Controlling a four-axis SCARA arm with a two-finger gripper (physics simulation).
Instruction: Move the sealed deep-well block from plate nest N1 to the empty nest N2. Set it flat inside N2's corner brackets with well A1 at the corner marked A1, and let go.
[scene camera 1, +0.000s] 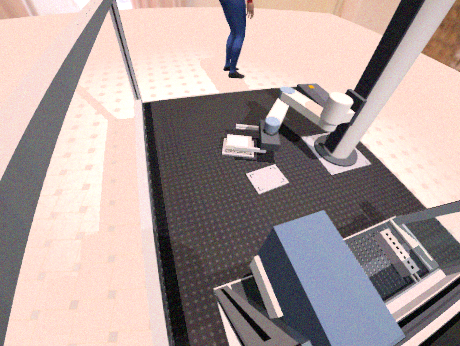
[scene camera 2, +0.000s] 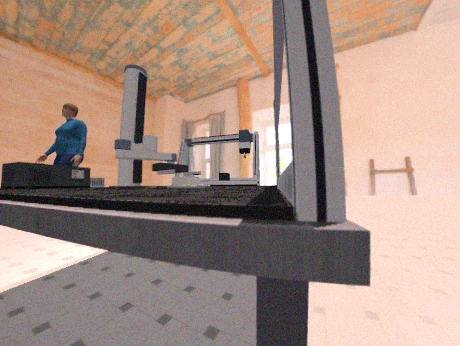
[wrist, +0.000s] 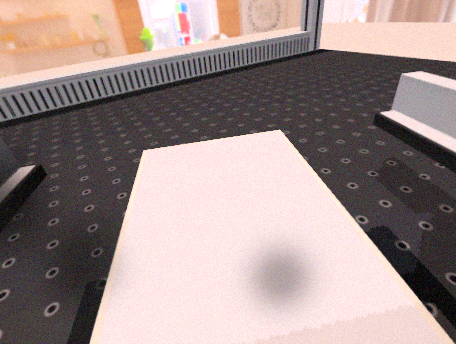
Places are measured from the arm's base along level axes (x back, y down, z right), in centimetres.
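Where they show: gripper, fingertip midpoint: (scene camera 1: 235, 136) (scene camera 2: 188, 172) (wrist: 215, 123); arm's base, origin of the base link: (scene camera 1: 334, 151).
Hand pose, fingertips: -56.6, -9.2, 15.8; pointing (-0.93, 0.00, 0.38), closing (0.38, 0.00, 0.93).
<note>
Each offset is from my fingertips to the top centre of the thing, as dx, dy, dz. "spot": to the spot under its first point. Level surfaces: height alone.
The white deep-well block @(+2.1, +2.6, -0.9) (scene camera 1: 240, 141) (wrist: 215, 225) rests on the nest plate at the upper left of the mat in scene camera 1, and looks flat. The other nest plate @(+7.9, +6.2, -23.9) (scene camera 1: 267, 179), nearer that camera, is bare, with small dark corner marks. The nest labels and the A1 mark cannot be read, and the block hides the seat and corner brackets under it. My gripper (scene camera 1: 240, 137) (wrist: 215, 123) is open. Its two fingers stand wide, one on either side of the block and apart from it, with gaps showing in the wrist view.
The SCARA column (scene camera 1: 380, 85) (scene camera 2: 134, 115) stands to the right of the nests in scene camera 1. A big blue box-shaped instrument @(spot: -17.8, -40.8, -69.1) (scene camera 1: 325, 270) and a machine deck @(dy +3.1) (scene camera 1: 372, 250) are at the lower right. A frame post @(spot: -45.1, -25.8, +52.7) (scene camera 1: 125, 50) rises at the far left corner. A person (scene camera 1: 235, 30) (scene camera 2: 70, 135) stands beyond the table.
</note>
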